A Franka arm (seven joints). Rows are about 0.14 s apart.
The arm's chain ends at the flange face. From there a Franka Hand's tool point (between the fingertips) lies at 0.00 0.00 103.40 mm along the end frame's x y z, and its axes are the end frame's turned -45 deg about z.
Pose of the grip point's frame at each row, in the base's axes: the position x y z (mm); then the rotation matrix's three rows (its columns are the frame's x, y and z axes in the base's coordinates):
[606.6 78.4 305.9], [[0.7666 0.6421 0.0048], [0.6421 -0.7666 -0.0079], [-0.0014 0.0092 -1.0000]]
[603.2 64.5 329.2], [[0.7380 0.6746 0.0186], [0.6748 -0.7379 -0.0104], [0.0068 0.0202 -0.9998]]
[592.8 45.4 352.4], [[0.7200 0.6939 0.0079], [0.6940 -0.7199 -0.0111], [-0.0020 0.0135 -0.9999]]
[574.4 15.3 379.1], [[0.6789 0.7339 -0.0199], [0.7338 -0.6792 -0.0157], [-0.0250 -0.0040 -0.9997]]
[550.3 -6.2 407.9], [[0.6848 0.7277 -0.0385], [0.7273 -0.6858 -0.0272], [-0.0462 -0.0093 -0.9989]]
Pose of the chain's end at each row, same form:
[606.1 79.2 409.3], [[0.9961 -0.0880 0.0048], [-0.0880 -0.9961 -0.0079], [0.0055 0.0075 -1.0000]]
[601.3 65.6 432.6], [[0.9989 -0.0448 0.0186], [-0.0446 -0.9989 -0.0104], [0.0191 0.0095 -0.9998]]
[592.0 46.5 455.8], [[0.9998 -0.0185 0.0079], [-0.0183 -0.9998 -0.0111], [0.0081 0.0110 -0.9999]]
[576.5 16.9 482.5], [[0.9990 0.0389 -0.0199], [0.0386 -0.9991 -0.0157], [-0.0205 0.0148 -0.9997]]
[554.3 -3.4 511.2], [[0.9988 0.0303 -0.0385], [0.0293 -0.9992 -0.0272], [-0.0392 0.0261 -0.9989]]

